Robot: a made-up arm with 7 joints.
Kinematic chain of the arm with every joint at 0, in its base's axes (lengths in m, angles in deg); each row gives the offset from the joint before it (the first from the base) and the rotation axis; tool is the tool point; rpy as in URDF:
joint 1: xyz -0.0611 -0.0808 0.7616 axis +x
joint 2: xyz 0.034 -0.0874 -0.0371 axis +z
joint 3: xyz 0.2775 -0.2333 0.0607 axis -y
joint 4: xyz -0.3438 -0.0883 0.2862 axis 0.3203 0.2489 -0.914
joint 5: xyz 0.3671 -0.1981 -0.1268 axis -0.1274 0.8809 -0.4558
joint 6: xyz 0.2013 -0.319 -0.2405 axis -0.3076 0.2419 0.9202
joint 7: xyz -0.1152 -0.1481 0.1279 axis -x
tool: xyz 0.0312 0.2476 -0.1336 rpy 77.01 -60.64 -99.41
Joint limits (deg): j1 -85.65..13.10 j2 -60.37..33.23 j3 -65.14..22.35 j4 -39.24..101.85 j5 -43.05..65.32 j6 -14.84..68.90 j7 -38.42..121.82
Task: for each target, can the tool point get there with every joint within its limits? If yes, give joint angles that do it. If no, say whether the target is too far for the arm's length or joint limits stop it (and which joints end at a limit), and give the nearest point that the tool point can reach.
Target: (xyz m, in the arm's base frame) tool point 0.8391 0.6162 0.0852
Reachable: no: joint limits stop it (at a limit: joint 1, joint 2, joint 4, joint 5, joint 6, joint 7) | nearest point 0.9322 0.5217 0.4052 | short by 0.346 m
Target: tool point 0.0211 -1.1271 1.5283
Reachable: yes | joints -30.67 19.00 -47.41 36.91 31.32 61.03 93.80
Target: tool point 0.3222 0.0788 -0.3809
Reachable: no: joint limits stop it (at a limit: joint 1, joint 3, joint 4, joint 6) | nearest point 0.7114 -0.0712 0.1847 | short by 0.703 m
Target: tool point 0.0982 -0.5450 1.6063
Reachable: yes | joints -69.25 -17.06 -31.03 -22.42 24.38 -0.15 34.57
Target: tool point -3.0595 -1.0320 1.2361
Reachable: no: too far | nearest point -1.3568 -0.6132 1.0272 | short by 1.766 m
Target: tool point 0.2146 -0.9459 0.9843
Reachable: yes | joints -10.16 -26.36 -5.57 -19.54 -13.39 39.90 -12.77
